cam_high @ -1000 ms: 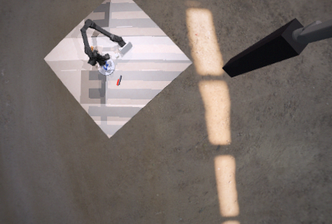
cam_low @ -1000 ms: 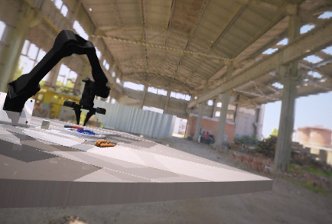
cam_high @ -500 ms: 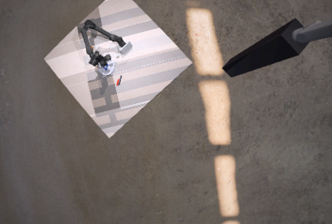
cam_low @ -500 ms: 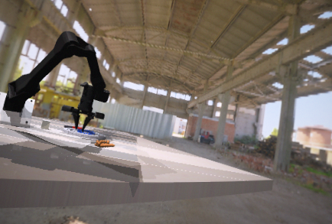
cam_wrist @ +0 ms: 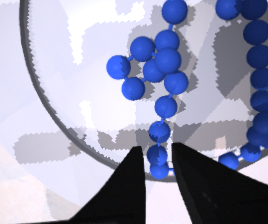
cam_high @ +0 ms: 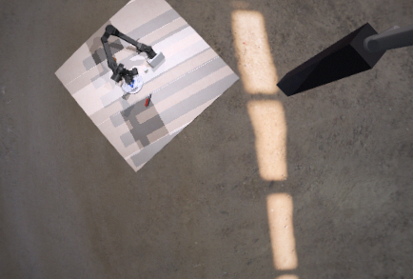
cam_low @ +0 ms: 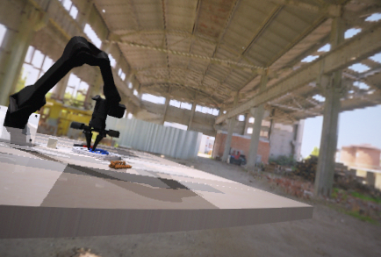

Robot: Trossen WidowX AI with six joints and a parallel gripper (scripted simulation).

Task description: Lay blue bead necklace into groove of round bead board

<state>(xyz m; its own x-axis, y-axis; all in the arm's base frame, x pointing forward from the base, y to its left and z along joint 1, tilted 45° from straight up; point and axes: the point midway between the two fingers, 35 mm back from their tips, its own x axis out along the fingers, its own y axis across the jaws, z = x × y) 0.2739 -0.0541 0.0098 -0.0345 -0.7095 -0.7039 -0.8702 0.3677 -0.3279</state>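
Now: the round white bead board 4 cm ahead of my gripper tip, 3 cm to the left of it and 1 cm below it. The rest, counted from my gripper tip: small white block (14 cm behind, 5 cm to the left); red pen-like object (27 cm to the left, 6 cm ahead, 1 cm below).
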